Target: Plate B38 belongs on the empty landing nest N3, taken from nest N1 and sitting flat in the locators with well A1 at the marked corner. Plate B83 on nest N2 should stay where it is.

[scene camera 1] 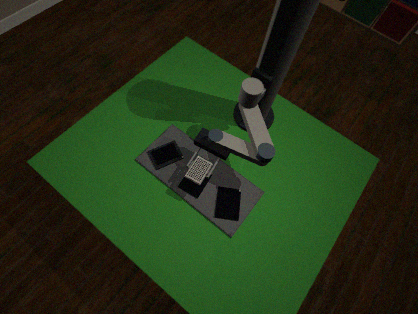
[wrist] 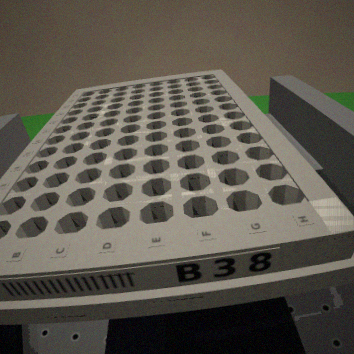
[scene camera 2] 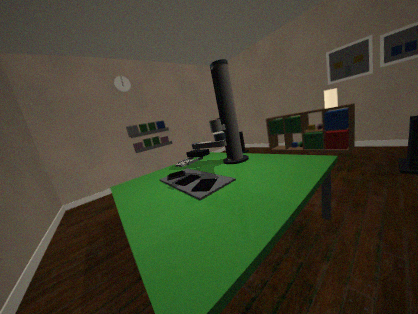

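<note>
Plate B38 is a pale multi-well plate. Its B38 label faces the wrist camera, with letters B to H readable along the near edge; corner A1 is not visible. My gripper is shut on this plate, one finger at each side, and holds it level above the grey board. Three dark nest areas show on the board: left, middle, partly covered by the plate, and right. Their numbers are unreadable, and I cannot tell which bears plate B83.
The board lies on a green table top. The arm's dark column stands behind the board, with the jointed arm links reaching from it. In the wrist view, dark and perforated grey surfaces show below the plate.
</note>
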